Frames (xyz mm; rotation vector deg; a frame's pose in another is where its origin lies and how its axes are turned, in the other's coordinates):
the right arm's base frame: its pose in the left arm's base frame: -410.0 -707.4 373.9 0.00 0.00 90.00
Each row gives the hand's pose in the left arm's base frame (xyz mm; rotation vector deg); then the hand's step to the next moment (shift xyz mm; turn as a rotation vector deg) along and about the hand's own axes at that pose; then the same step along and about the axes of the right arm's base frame.
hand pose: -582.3 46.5 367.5 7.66 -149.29 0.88
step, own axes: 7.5 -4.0 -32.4 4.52 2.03 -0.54
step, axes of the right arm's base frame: -3.5 -10.4 31.7 1.62 3.80 2.79
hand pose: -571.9 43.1 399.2 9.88 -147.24 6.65
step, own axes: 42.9 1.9 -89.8 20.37 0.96 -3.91
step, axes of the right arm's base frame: 8.3 -11.1 98.6 -0.60 15.14 14.20
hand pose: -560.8 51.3 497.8 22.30 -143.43 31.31
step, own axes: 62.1 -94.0 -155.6 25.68 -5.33 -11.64
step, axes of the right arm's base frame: -21.3 -54.7 182.9 -3.43 13.61 25.03
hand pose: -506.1 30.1 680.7 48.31 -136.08 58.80
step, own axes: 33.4 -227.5 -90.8 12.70 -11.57 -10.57
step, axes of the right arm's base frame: -67.3 -140.4 192.0 -2.92 0.09 19.96
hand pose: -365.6 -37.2 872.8 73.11 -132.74 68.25
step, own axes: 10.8 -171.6 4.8 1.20 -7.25 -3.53
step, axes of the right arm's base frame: -59.1 -130.1 95.8 -0.14 -4.44 6.84
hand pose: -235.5 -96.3 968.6 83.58 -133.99 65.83
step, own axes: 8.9 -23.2 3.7 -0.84 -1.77 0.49
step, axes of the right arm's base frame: -14.1 -15.4 14.0 -0.15 -2.01 0.17
